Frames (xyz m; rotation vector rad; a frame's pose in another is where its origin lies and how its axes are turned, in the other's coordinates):
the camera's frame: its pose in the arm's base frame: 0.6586 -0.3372 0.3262 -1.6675 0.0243 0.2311
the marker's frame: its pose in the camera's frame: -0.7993 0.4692 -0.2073 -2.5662 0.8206 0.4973
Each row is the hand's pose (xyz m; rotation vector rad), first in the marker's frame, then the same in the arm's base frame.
Working: the marker's frame: its pose in the arm's base frame: -0.1668 -0.6907 0.0168 1.8499 -0.5526 0.1599

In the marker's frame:
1: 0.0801 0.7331 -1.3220 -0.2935 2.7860 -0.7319
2: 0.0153 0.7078 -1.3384 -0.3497 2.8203 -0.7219
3: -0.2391 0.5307 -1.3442 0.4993 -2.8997 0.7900
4: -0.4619 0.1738 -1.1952 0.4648 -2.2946 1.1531
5: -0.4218 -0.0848 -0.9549 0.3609 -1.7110 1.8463
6: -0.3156 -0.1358 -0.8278 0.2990 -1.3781 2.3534
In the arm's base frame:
1: -0.2135 0.3250 1.1383 0.0855 1.7855 1.5097
2: -0.2566 0.3654 1.0981 0.0192 1.7805 1.5051
3: -0.4005 0.4892 0.8529 -0.3479 1.9294 1.4548
4: -0.4608 0.5053 0.4110 -0.7256 2.4020 1.0202
5: -0.3481 0.3357 0.1198 -0.5481 2.8062 0.1766
6: -0.2521 0.1999 0.0712 -0.1496 2.8228 -0.3669

